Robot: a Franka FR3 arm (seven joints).
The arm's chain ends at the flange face. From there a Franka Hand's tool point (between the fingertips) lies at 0.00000 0.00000 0.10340 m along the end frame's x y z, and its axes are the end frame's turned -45 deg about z.
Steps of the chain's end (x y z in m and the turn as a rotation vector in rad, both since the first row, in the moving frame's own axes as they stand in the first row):
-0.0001 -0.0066 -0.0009 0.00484 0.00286 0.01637
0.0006 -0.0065 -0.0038 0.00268 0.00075 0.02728
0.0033 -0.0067 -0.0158 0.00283 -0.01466 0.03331
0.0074 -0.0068 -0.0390 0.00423 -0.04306 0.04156
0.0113 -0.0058 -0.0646 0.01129 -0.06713 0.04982
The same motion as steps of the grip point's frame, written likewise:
0.0052 -0.0049 -0.0009 0.00140 0.00544 0.01637
0.0053 -0.0043 -0.0038 0.00136 0.00243 0.02728
0.0062 -0.0037 -0.0158 0.01237 -0.00837 0.03331
0.0073 -0.0031 -0.0391 0.03344 -0.02746 0.04156
0.0082 -0.0019 -0.0648 0.05545 -0.03948 0.04982

